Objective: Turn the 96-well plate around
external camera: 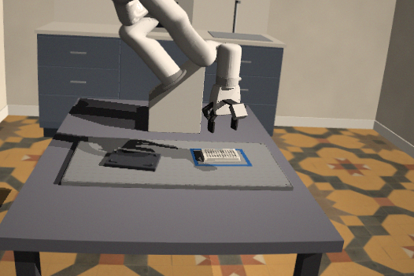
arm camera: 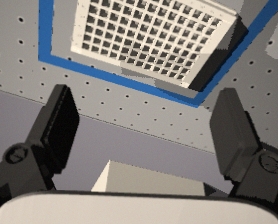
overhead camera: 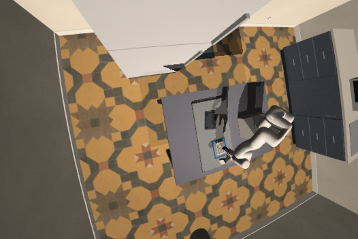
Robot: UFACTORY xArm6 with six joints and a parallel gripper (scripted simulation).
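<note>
Now: the white 96-well plate 100 mm below my hand. The rest, counted from my hand: dark plate nest N1 (300 mm to the right, 100 mm below, 60 mm ahead); white tag (360 mm to the right, 100 mm below).
</note>
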